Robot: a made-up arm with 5 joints.
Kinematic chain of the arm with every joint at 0, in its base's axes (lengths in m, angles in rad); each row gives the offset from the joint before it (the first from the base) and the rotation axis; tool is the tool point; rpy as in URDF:
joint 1: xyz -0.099 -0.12 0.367 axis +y
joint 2: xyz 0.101 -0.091 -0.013 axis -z
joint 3: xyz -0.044 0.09 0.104 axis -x
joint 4: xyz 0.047 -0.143 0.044 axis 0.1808 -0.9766 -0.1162
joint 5: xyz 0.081 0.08 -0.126 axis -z
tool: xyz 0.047 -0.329 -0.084 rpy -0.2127 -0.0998 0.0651
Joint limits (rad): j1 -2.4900..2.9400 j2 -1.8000..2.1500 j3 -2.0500..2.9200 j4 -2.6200..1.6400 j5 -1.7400..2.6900
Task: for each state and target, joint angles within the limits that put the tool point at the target. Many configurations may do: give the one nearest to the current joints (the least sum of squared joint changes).
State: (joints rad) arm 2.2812 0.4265 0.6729 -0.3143 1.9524
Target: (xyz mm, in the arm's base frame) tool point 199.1 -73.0 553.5
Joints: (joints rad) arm 1.5749 0.2089 0.8606 -0.9722 1.5426
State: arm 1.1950 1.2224 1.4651 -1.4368 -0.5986
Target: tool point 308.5 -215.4 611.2
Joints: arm 1.2452 1.1438 1.5523 -1.3562 -0.5378
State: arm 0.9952 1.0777 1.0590 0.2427 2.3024
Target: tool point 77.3 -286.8 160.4
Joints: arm 0.2121 1.3359 1.0695 0.9645 2.5716
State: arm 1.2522 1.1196 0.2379 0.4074 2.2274
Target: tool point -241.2 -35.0 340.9
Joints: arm 1.8313 0.8259 0.3009 0.2918 2.0506
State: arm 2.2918 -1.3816 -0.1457 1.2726 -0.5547
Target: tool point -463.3 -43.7 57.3
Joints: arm 2.4976 -1.2482 -0.3786 1.1739 -0.2365
